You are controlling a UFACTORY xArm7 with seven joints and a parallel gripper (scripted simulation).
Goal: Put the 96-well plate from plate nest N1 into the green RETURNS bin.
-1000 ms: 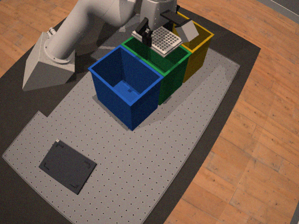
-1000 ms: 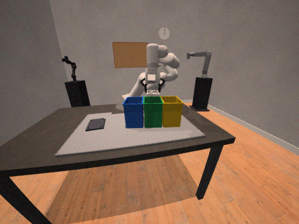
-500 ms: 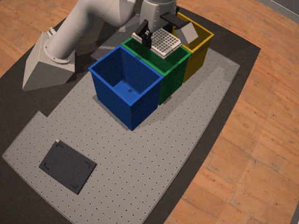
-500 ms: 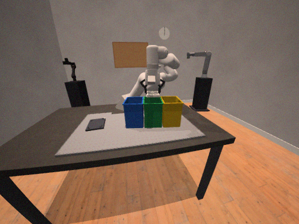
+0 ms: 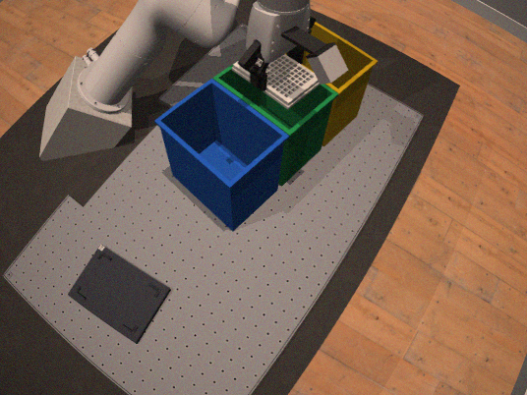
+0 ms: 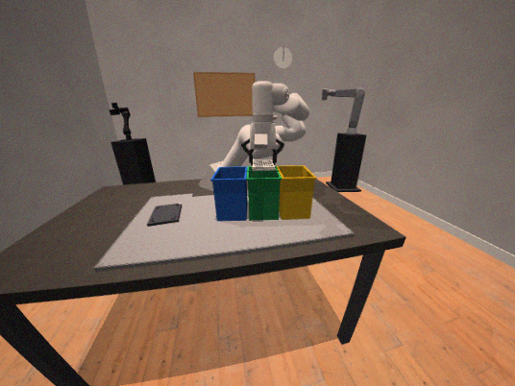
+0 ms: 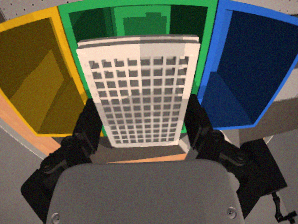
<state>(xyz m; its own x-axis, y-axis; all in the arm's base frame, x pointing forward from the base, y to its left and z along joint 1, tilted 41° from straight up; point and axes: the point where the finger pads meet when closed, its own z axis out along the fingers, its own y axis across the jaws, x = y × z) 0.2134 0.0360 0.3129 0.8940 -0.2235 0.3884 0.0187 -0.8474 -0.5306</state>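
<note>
The white 96-well plate is 10 mm below my hand. The rest, counted from my hand: blue bin 130 mm to the right, 130 mm below; yellow bin 130 mm to the left, 130 mm below; green bin 130 mm below.
</note>
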